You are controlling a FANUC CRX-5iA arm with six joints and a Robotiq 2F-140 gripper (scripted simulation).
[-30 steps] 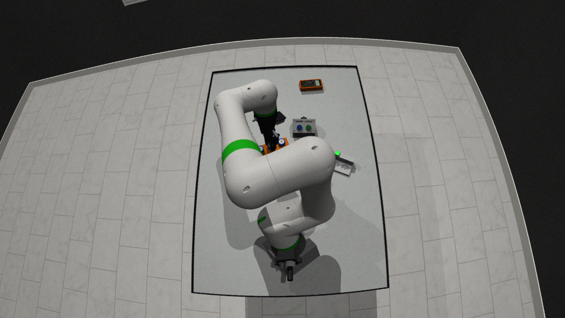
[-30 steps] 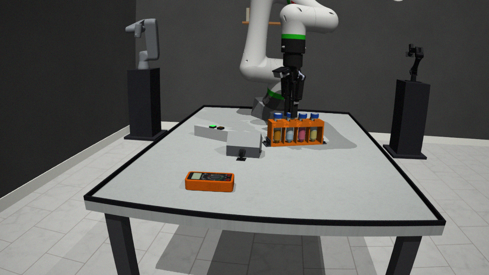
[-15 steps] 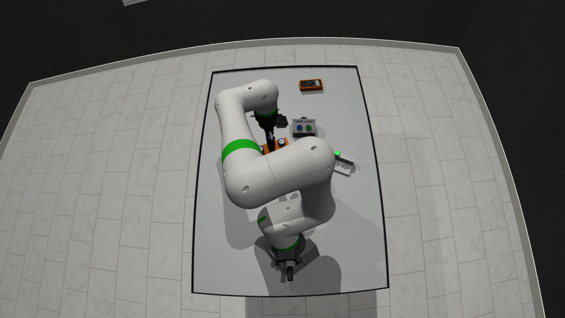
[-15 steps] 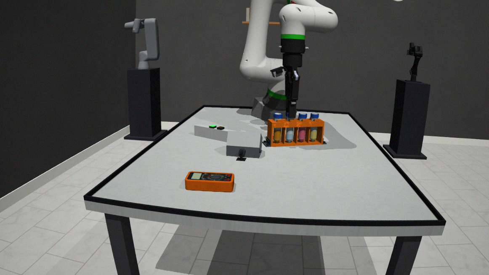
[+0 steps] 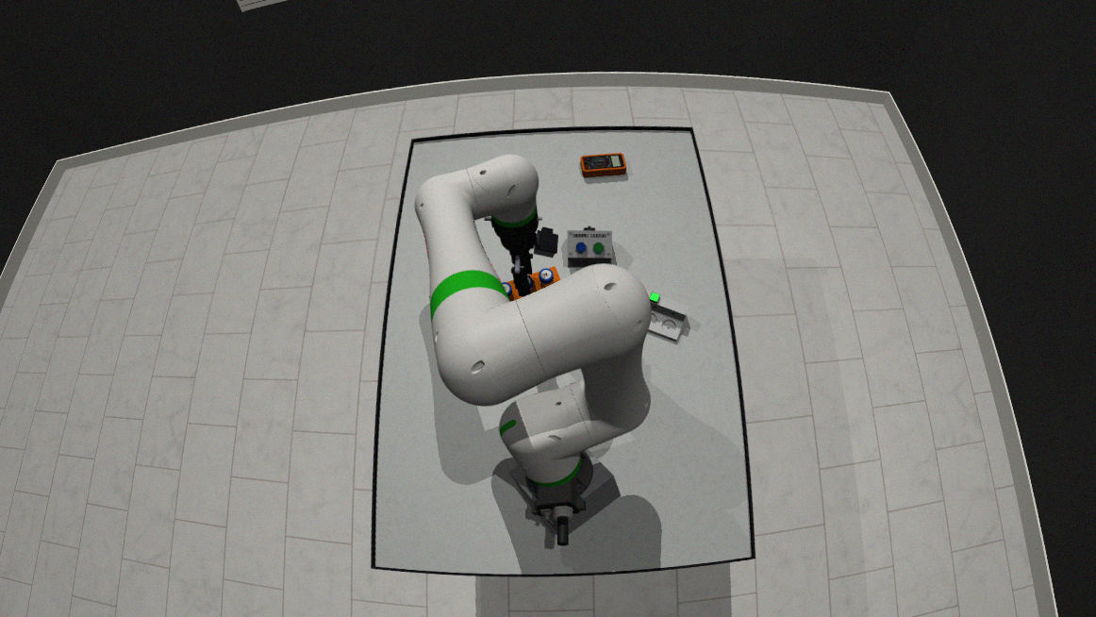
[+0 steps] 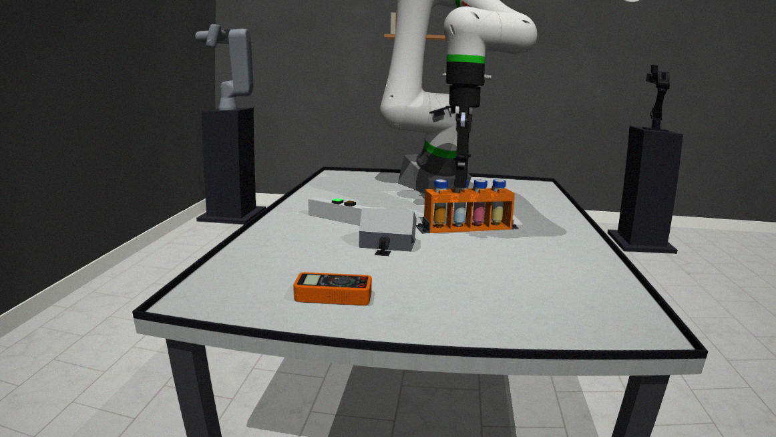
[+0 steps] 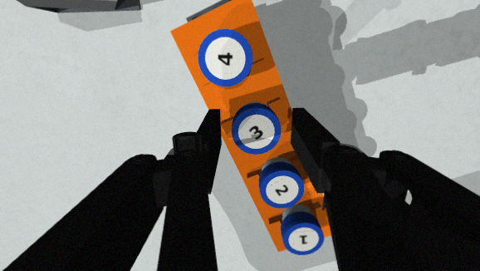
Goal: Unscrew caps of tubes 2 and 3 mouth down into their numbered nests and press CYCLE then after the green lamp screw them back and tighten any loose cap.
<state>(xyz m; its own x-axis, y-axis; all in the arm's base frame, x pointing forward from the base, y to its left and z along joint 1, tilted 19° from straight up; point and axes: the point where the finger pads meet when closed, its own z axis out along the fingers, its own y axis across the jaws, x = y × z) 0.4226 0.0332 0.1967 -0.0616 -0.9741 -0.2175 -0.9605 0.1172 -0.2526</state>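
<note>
My gripper is now 20 mm above the cap 3. Round my hand: cap 1: 30 mm behind, 100 mm to the left, 30 mm below; cap 4: 20 mm ahead, 50 mm to the right, 30 mm below; cap 2: 20 mm behind, 50 mm to the left, 30 mm below.
</note>
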